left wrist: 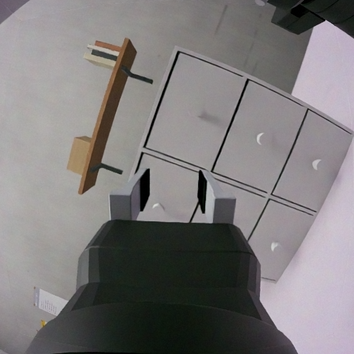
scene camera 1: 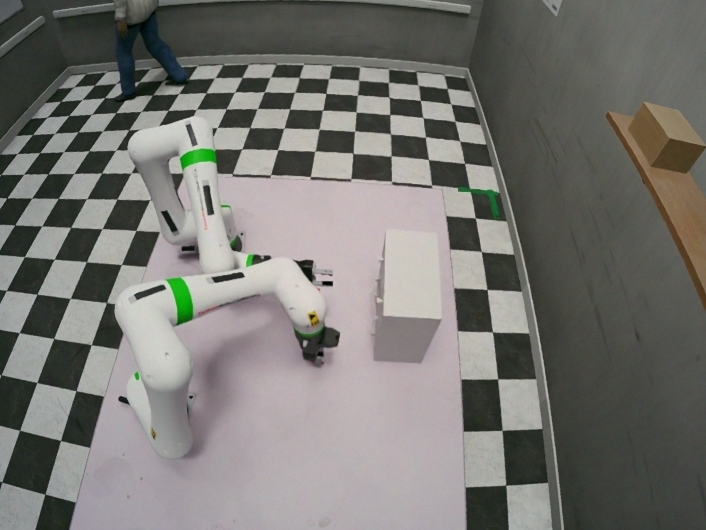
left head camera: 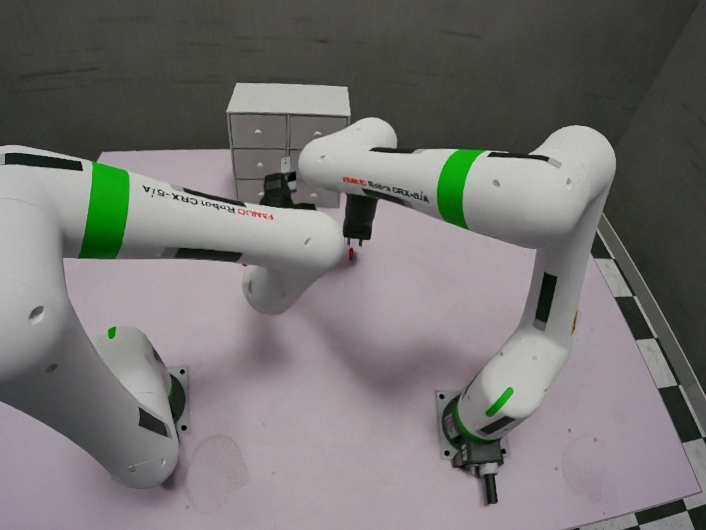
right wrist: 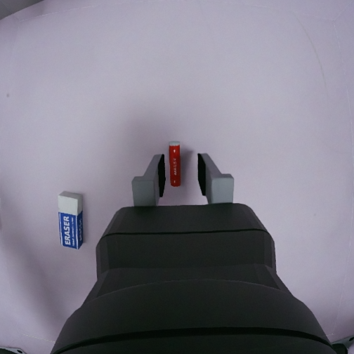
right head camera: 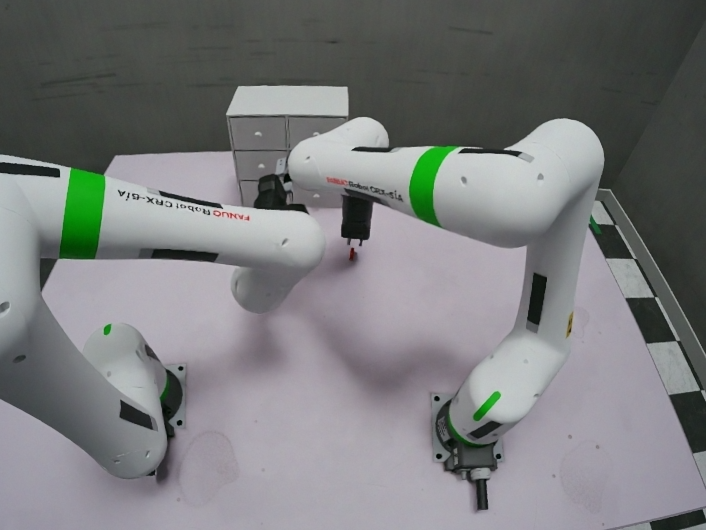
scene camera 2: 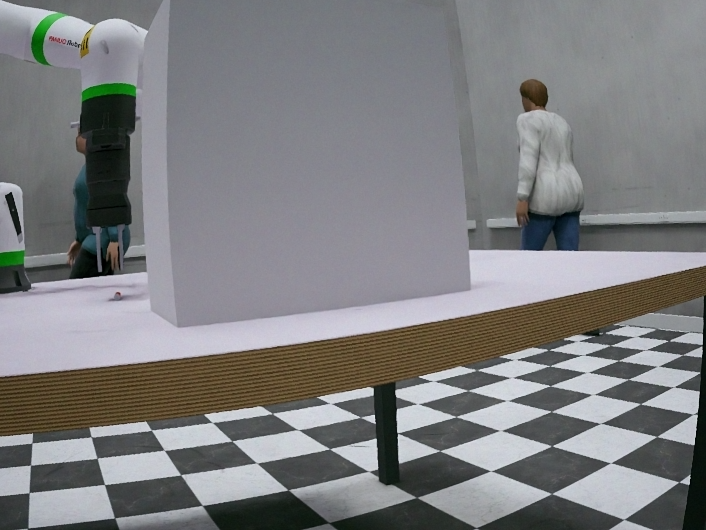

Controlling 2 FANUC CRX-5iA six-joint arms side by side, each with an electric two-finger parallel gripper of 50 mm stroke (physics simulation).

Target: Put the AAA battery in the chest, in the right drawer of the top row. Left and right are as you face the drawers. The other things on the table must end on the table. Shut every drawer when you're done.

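Places are measured from the left arm's base along level axes (x ahead, y left, z up), in metres.
Pixels of known places: left gripper, between the fingertips: point(scene camera 1: 333, 278) point(left head camera: 289, 166) point(right head camera: 285, 167); right gripper, between the fingertips: point(scene camera 1: 319, 359) point(left head camera: 354, 243) point(right head camera: 354, 242) point(scene camera 2: 111, 270); right arm's base, origin of its link: point(left head camera: 472, 424) point(right head camera: 467, 427) point(scene camera 2: 3, 292).
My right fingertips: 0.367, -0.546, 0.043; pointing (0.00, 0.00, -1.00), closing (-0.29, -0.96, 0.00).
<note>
Behind a point stands the place of what it marks, as x, y, z.
The red AAA battery point(left head camera: 351, 254) {0.357, -0.539, 0.008} point(right head camera: 352, 253) {0.360, -0.540, 0.009} point(scene camera 2: 117, 295) {0.383, -0.544, 0.008} point(right wrist: 175, 165) lies on the table. My right gripper point(left head camera: 354, 243) {0.367, -0.546, 0.043} point(right head camera: 354, 243) {0.367, -0.546, 0.043} point(scene camera 2: 110, 270) {0.367, -0.546, 0.043} point(right wrist: 180, 166) is open, points down and hangs above the battery, which shows between its fingers in the right wrist view. The white chest point(left head camera: 287, 99) {0.657, -0.393, 0.335} point(right head camera: 287, 102) {0.649, -0.395, 0.335} point(scene camera 1: 410, 273) {0.659, -0.411, 0.334} point(scene camera 2: 313, 142) {0.749, -0.431, 0.161} has three rows of two drawers; those that show look shut. The top row's right drawer point(left wrist: 195, 100) shows in the left wrist view; my right arm partly hides it in the head views. My left gripper point(scene camera 1: 329, 277) {0.427, -0.373, 0.277} point(left wrist: 173, 182) is open, empty, level and faces the drawer fronts.
A blue and white eraser point(right wrist: 71, 220) lies left of the battery in the right wrist view. A small red bit point(left head camera: 244, 264) {0.364, -0.240, 0.007} shows at the left arm's lower edge. The two arms are close together before the chest. A wall shelf point(scene camera 1: 664, 193) point(left wrist: 107, 115) is beyond the chest.
</note>
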